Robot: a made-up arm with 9 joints. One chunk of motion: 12 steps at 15 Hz.
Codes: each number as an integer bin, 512 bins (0 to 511) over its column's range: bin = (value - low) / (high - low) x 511, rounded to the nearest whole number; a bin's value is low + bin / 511 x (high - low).
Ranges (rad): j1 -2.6..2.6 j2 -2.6..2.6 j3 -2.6..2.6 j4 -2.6..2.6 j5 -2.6..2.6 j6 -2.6..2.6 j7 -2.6..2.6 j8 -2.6..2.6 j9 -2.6..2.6
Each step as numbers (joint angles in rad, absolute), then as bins.
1 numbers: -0.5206 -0.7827 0.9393 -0.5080 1.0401 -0.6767 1.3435 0.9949 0.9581
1 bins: 204 179 348 206 358 189 388 353 350
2 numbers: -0.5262 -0.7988 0.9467 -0.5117 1.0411 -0.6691 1.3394 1.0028 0.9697
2 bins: 204 177 349 205 358 190 387 354 351
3 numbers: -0.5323 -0.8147 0.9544 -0.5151 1.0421 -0.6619 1.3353 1.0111 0.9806
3 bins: 203 175 349 205 358 190 387 355 352
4 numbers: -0.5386 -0.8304 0.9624 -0.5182 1.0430 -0.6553 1.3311 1.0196 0.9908
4 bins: 203 174 350 205 358 191 386 356 353
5 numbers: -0.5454 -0.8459 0.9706 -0.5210 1.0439 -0.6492 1.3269 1.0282 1.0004
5 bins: 202 172 351 204 358 192 386 357 354
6 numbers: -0.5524 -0.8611 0.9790 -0.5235 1.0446 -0.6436 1.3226 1.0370 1.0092
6 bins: 201 171 352 204 358 192 385 357 355
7 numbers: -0.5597 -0.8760 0.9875 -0.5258 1.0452 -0.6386 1.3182 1.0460 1.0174
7 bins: 200 169 353 204 358 193 385 358 355
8 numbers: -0.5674 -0.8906 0.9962 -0.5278 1.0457 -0.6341 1.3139 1.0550 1.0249
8 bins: 200 168 353 204 358 193 385 359 356
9 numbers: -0.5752 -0.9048 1.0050 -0.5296 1.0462 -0.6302 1.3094 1.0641 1.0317
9 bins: 199 167 354 203 358 194 384 360 357
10 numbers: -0.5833 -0.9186 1.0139 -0.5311 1.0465 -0.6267 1.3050 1.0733 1.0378
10 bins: 198 165 355 203 358 194 384 361 357
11 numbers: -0.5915 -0.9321 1.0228 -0.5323 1.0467 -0.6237 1.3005 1.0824 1.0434
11 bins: 197 164 356 203 358 194 383 362 358
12 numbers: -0.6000 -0.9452 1.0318 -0.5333 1.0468 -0.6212 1.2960 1.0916 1.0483
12 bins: 197 163 357 203 358 194 383 363 359
